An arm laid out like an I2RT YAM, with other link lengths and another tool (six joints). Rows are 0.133 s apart.
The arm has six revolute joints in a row. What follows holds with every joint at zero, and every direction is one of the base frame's. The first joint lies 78.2 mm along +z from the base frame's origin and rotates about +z. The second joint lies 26 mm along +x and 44.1 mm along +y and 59.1 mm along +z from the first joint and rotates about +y. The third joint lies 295.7 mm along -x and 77.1 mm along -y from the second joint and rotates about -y. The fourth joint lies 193.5 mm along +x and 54.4 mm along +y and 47.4 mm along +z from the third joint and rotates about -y. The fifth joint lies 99.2 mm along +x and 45.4 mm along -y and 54.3 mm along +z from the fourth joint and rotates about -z. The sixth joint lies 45.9 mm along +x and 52.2 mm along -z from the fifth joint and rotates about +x. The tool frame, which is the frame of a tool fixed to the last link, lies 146 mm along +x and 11 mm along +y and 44 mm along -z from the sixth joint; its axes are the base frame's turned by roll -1.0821, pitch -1.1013 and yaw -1.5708 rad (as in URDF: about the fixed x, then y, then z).
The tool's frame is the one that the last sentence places.
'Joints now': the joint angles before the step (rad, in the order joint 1, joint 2, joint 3, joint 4, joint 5, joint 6). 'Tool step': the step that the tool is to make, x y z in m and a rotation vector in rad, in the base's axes. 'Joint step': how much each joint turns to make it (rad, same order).
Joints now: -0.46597 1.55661 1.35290 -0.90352 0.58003 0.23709
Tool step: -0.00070 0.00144 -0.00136 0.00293 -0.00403 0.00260
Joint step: 0.00039 -0.00724 -0.01294 0.00799 -0.00495 0.00001
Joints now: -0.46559 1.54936 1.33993 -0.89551 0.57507 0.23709
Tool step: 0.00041 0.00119 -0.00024 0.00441 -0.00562 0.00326
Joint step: -0.00001 -0.00419 -0.00380 0.00267 -0.00725 -0.00001
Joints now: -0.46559 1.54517 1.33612 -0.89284 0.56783 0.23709
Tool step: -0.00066 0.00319 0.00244 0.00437 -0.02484 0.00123
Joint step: -0.00039 -0.02366 -0.01221 0.00535 -0.01412 0.00647
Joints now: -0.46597 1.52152 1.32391 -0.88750 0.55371 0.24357
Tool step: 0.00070 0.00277 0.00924 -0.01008 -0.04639 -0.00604
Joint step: 0.00419 -0.03699 -0.00268 0.00270 -0.00534 0.01717
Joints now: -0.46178 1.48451 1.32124 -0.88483 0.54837 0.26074
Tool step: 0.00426 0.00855 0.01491 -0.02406 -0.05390 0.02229
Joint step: 0.03279 -0.05379 -0.00038 -0.00039 0.00419 0.01142
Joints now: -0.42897 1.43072 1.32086 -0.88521 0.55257 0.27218
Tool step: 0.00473 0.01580 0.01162 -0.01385 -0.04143 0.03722
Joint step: 0.05799 -0.04998 -0.00077 -0.01756 0.00878 0.02252
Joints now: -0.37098 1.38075 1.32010 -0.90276 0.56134 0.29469
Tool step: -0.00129 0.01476 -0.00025 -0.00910 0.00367 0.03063
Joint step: 0.05951 -0.03052 -0.02287 -0.01987 0.02442 0.02175
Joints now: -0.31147 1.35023 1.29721 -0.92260 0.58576 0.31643
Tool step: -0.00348 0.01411 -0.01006 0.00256 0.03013 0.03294
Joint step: 0.05457 -0.01486 -0.04309 -0.01147 0.01679 0.01796
